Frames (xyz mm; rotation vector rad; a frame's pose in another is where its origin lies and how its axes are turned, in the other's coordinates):
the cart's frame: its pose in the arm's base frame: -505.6 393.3 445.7 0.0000 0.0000 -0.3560
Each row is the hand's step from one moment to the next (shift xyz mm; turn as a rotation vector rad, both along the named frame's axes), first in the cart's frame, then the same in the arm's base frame.
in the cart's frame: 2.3 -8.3 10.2 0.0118 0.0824 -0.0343
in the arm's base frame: -0.7 -8.6 10.2 0.0398 0.0731 -0.0343
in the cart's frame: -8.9 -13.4 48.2 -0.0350 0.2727 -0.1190
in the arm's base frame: -13.0 -9.5 48.2 0.0622 0.2678 -0.1190
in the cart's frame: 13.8 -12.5 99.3 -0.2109 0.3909 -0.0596
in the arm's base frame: 8.6 -16.5 99.3 -0.0614 0.4399 -0.0596
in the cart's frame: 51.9 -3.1 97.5 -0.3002 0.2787 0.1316
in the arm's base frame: 47.6 -21.0 97.5 -0.1842 0.3659 0.1316
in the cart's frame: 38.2 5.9 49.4 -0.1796 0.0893 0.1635
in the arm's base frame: 37.9 -7.8 49.4 -0.1372 0.1463 0.1635
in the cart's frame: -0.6 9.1 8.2 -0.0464 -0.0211 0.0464
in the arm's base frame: 2.6 8.7 8.2 -0.0508 -0.0036 0.0464
